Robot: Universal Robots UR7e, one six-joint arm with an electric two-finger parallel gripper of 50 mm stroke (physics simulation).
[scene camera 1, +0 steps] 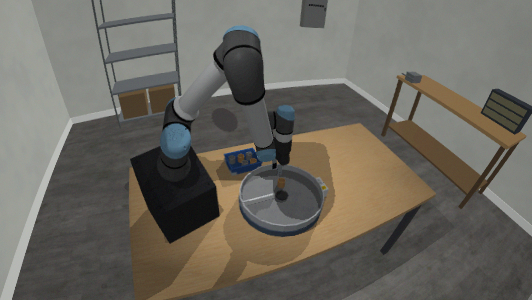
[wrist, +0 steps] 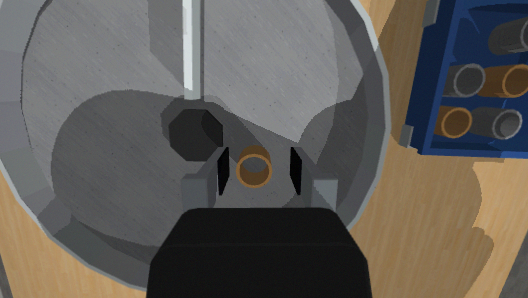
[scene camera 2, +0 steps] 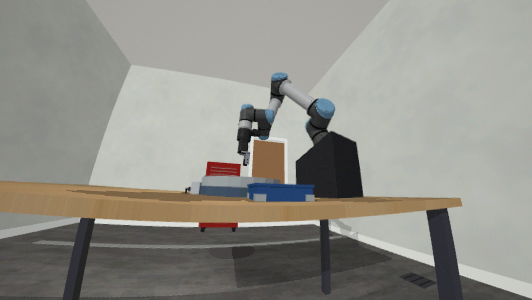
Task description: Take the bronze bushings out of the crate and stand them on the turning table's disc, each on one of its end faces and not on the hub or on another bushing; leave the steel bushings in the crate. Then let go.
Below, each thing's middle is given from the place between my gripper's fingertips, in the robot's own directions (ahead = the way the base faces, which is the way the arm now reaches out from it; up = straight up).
Scene:
Now: hand 50 mm past the blue crate (scene camera 2: 260, 192), 280 mm to the right of it and 130 mm above it. The rest, counted from my hand: grey disc (wrist: 103, 100) 70 mm to the right, 100 mm below.

